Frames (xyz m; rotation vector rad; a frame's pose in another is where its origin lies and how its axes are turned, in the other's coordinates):
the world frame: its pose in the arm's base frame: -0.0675 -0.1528 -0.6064 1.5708 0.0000 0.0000
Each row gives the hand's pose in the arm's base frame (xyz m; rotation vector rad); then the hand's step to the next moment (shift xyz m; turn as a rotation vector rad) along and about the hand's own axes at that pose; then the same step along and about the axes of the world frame.
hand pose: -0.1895 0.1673 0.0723 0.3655 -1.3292 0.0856
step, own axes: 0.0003 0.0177 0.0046 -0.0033 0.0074 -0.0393
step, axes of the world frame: -0.0089 0.0049 -0.0152 0.0338 -0.0091 -0.0196
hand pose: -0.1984 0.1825 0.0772 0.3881 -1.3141 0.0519
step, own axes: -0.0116 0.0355 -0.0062 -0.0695 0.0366 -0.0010
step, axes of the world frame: -0.0063 -0.0034 -0.0372 -0.0266 -0.0570 -0.0470
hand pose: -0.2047 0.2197 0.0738 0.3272 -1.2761 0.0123
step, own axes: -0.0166 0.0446 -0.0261 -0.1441 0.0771 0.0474
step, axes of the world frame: 0.0111 -0.0117 -0.0518 -0.1017 -0.1055 -0.0865
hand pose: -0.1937 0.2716 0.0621 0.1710 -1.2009 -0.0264
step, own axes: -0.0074 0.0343 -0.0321 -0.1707 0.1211 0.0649
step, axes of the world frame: 0.0247 -0.0131 -0.0385 -0.1308 -0.1175 -0.1308
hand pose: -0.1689 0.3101 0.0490 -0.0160 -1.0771 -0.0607
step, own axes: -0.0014 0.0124 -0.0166 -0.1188 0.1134 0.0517
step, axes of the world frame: 0.0147 -0.0089 -0.0117 -0.0951 -0.0782 -0.1204
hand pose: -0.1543 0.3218 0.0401 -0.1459 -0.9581 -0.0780
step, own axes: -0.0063 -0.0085 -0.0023 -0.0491 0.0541 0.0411
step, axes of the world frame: -0.0029 -0.0057 0.0087 -0.0543 -0.0218 -0.0600
